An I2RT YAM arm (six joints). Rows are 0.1 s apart.
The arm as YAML. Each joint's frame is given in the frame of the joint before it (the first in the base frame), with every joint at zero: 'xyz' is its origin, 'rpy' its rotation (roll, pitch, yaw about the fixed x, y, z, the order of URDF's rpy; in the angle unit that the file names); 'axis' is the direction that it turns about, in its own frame. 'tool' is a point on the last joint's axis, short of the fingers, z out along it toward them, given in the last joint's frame.
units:
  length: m
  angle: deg
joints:
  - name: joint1
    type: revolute
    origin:
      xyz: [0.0, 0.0, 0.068]
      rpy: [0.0, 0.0, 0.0]
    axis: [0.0, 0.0, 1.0]
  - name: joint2
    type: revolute
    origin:
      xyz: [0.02, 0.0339, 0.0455]
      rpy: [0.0, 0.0, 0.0]
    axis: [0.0, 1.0, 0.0]
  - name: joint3
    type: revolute
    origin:
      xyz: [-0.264, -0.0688, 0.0]
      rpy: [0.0, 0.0, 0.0]
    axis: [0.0, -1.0, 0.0]
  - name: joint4
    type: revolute
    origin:
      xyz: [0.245, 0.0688, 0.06]
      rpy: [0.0, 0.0, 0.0]
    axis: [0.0, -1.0, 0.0]
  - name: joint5
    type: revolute
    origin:
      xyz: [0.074, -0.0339, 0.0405]
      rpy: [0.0, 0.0, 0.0]
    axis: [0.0, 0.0, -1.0]
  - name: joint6
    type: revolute
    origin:
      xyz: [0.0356, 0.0, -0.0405]
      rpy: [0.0, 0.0, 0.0]
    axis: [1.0, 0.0, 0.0]
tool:
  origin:
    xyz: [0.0, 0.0, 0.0]
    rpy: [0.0, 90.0, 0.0]
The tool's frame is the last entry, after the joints.
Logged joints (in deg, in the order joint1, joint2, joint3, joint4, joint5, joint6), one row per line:
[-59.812 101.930 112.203 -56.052 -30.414 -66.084]
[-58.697 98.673 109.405 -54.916 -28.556 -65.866]
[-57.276 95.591 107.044 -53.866 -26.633 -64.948]
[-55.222 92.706 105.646 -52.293 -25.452 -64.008]
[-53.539 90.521 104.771 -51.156 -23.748 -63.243]
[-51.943 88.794 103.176 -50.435 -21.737 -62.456]
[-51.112 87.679 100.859 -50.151 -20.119 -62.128]
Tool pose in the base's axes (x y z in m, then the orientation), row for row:
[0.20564 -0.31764 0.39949 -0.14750 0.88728 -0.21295 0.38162]
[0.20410 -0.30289 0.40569 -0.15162 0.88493 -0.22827 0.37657]
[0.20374 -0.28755 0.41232 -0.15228 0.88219 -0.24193 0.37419]
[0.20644 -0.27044 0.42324 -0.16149 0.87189 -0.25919 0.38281]
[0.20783 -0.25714 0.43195 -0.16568 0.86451 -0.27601 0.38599]
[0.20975 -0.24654 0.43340 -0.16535 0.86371 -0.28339 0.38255]
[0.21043 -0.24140 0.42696 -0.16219 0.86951 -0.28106 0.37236]
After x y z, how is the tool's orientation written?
As a quaternion, x y z w.
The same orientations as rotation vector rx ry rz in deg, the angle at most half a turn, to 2 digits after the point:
[-21.56 129.72 -31.13]
[-22.22 129.68 -33.45]
[-22.34 129.43 -35.49]
[-23.60 127.40 -37.87]
[-24.17 126.13 -40.27]
[-24.16 126.22 -41.41]
[-23.82 127.68 -41.27]

